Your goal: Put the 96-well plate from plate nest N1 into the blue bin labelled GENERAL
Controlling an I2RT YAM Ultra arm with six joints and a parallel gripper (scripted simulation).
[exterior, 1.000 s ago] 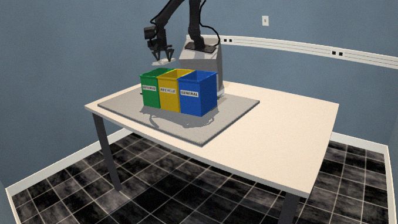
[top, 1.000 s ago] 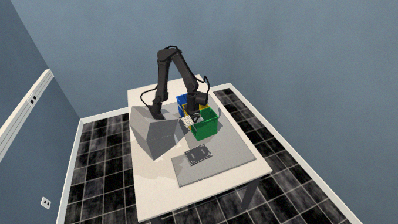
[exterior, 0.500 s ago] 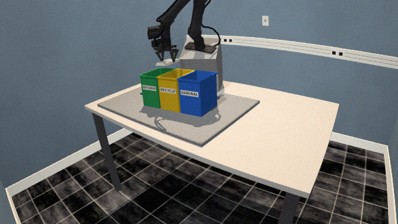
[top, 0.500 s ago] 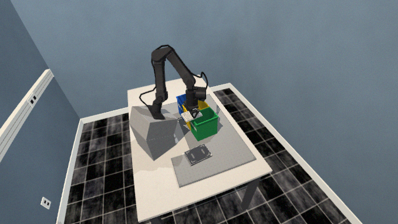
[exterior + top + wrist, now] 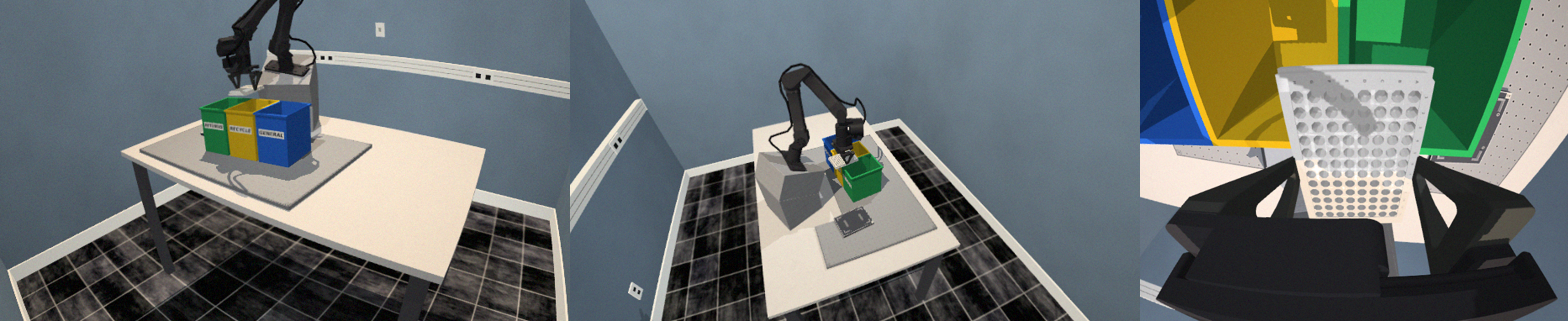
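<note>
The blue general bin lies 22 cm to the left of my hand, 14 cm below it and 6 cm ahead of it. The rest, counted from my hand: white 96-well plate 1 cm below; then green returns bin 14 cm below, 8 cm ahead, 4 cm to the right; then yellow recycle bin 14 cm below, 9 cm to the left, 7 cm ahead.
</note>
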